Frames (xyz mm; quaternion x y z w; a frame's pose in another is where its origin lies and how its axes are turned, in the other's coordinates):
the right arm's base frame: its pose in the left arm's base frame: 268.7 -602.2 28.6 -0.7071 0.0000 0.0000 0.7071
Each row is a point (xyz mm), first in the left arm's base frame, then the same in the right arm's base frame.
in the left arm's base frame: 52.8 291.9 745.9
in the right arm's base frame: -215.9 -717.3 894.1
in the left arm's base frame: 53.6 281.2 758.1
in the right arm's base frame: -215.1 -729.5 883.4
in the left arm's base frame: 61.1 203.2 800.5
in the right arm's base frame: -207.6 -771.9 805.4
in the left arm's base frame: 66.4 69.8 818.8
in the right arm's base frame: -202.3 -790.2 672.0
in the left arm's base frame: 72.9 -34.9 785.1
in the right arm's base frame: -195.8 -756.5 567.3
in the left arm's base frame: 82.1 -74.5 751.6
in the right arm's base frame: -186.6 -723.0 527.7
